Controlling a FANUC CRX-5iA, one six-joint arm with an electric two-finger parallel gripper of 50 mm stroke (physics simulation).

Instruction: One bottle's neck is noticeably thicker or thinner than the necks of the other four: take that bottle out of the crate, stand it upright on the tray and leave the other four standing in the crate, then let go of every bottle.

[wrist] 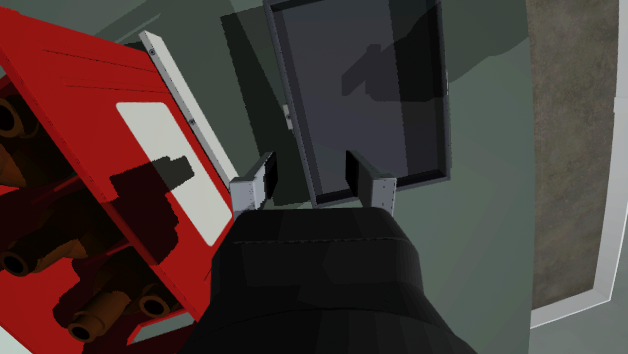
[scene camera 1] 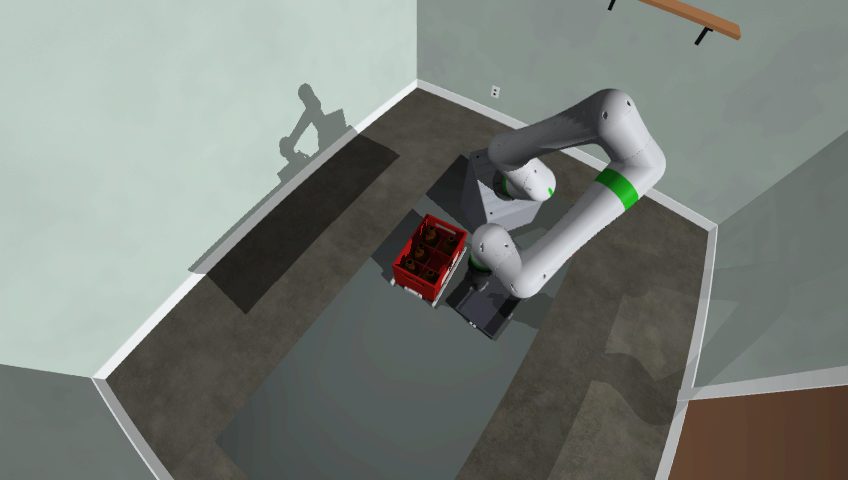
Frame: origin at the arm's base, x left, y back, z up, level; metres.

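Where they show: gripper, between the fingertips: [wrist: 311,165]; arm's base, origin of its link: [scene camera 1: 508,183].
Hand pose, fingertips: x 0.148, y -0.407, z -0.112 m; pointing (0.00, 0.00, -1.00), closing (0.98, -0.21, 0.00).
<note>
Each offset is from my fingertips to the centre of the thing.
The red crate @(dy -0.010, dx -0.221, dz -0.057 m) [scene camera 1: 421,287] [wrist: 90,65] holds five brown bottles, standing in its compartments; one compartment in the row nearer the tray is empty. Several bottle necks show at the left of the wrist view, among them one neck @(dy -0.103, dx -0.248, dz -0.008 m) [wrist: 100,315] near the lower edge. I cannot tell which neck differs in thickness. The dark tray [scene camera 1: 487,310] [wrist: 325,65] lies beside the crate and holds no bottle. My gripper [scene camera 1: 477,286] [wrist: 311,165] is open and empty, pointing down above the tray's crate-side end. In the scene view its fingers are small and partly hidden by the arm.
Pale rails @(dy +0.056, dx -0.133, dz -0.114 m) [wrist: 192,122] run along the crate's foot, between crate and tray. The crate's side wall with its white label [wrist: 172,170] rises close to my left finger in the wrist view. The robot's grey pedestal [scene camera 1: 505,214] stands behind crate and tray.
</note>
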